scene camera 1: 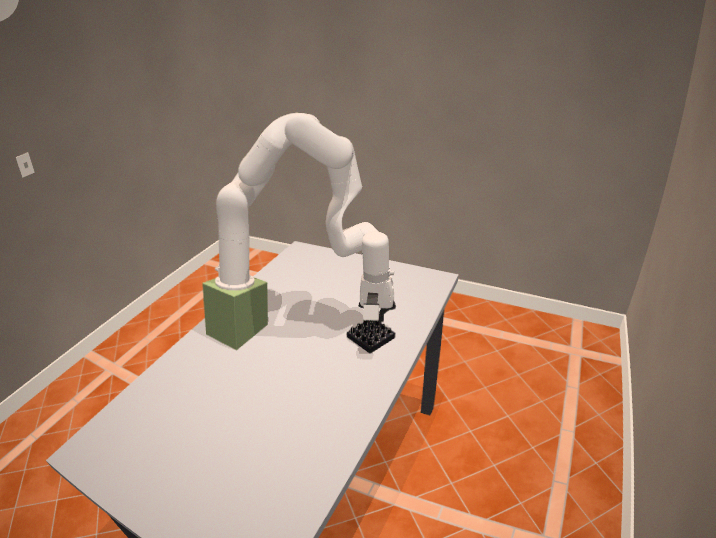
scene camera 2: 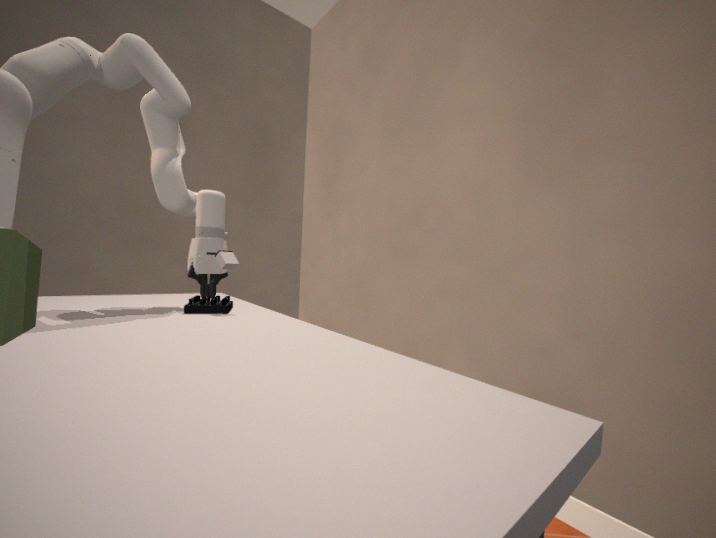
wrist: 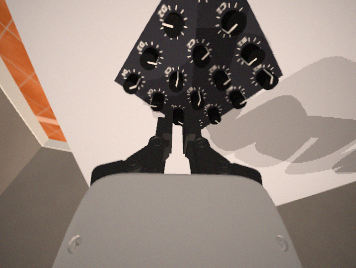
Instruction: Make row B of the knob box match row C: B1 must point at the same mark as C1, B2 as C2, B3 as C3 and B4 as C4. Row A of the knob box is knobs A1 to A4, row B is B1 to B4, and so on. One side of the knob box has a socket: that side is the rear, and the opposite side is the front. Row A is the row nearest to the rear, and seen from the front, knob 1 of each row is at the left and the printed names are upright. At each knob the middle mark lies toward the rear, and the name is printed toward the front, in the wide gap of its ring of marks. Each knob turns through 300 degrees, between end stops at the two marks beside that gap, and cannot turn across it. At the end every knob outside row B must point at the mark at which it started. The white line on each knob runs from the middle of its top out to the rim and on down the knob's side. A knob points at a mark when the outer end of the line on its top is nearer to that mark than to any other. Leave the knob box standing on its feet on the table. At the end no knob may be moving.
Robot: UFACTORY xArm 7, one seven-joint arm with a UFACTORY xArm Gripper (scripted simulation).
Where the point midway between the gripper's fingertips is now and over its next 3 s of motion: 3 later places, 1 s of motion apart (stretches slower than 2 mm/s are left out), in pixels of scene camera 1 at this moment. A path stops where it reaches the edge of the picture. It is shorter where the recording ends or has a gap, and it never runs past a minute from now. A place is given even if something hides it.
My gripper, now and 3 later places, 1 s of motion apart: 377, 323; 377, 314; 376, 312; 377, 308
